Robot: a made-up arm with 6 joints. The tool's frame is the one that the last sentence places.
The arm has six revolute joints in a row. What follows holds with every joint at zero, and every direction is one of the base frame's. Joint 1 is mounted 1.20 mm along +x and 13.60 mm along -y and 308.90 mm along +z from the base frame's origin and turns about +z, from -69.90 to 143.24 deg. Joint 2 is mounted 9.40 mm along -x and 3.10 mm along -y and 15.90 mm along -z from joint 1 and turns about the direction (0.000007, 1, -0.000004), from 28.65 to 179.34 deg. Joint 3 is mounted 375.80 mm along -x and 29.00 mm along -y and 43.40 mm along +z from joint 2 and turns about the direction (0.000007, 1, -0.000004), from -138.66 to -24.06 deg. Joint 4 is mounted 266.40 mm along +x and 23.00 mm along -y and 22.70 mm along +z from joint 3 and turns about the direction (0.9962, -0.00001, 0.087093), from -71.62 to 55.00 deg. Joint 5 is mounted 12.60 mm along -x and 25.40 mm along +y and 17.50 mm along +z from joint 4 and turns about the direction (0.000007, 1, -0.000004), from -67.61 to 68.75 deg. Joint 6 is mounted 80.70 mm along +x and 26.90 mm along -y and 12.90 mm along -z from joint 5 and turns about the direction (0.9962, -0.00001, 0.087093), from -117.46 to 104.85 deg. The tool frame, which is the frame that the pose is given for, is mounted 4.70 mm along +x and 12.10 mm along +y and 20.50 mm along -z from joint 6; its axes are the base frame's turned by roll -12.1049, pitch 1.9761 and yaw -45.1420 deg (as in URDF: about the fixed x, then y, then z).
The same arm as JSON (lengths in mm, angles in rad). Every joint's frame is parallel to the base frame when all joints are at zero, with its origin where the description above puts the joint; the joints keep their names.
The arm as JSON. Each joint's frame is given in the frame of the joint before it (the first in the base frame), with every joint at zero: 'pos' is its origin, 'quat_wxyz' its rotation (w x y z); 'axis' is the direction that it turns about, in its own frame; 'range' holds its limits. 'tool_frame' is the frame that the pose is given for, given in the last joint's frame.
{"length_unit": "mm", "angle_unit": "rad", "joints": [{"joint": "joint 1", "pos": [1.2, -13.6, 308.9], "quat_wxyz": [1.0, 0.0, 0.0, 0.0], "axis": [0.0, 0.0, 1.0], "range": [-1.22, 2.5]}, {"joint": "joint 2", "pos": [-9.4, -3.1, -15.9], "quat_wxyz": [1.0, 0.0, 0.0, 0.0], "axis": [0.0, 1.0, 0.0], "range": [0.5, 3.1301]}, {"joint": "joint 3", "pos": [-375.8, -29.0, 43.4], "quat_wxyz": [1.0, 0.0, 0.0, 0.0], "axis": [0.0, 1.0, 0.0], "range": [-2.4201, -0.4199]}, {"joint": "joint 4", "pos": [266.4, -23.0, 22.7], "quat_wxyz": [1.0, 0.0, 0.0, 0.0], "axis": [0.9962, 0.0, 0.0871], "range": [-1.25, 0.9599]}, {"joint": "joint 5", "pos": [-12.6, 25.4, 17.5], "quat_wxyz": [1.0, 0.0, 0.0, 0.0], "axis": [0.0, 1.0, 0.0], "range": [-1.18, 1.1999]}, {"joint": "joint 6", "pos": [80.7, -26.9, -12.9], "quat_wxyz": [1.0, 0.0, 0.0, 0.0], "axis": [0.9962, 0.0, 0.0871], "range": [-2.0501, 1.83]}], "tool_frame": {"pos": [4.7, 12.1, -20.5], "quat_wxyz": [0.918819, -0.090766, 0.056299, -0.379953]}}
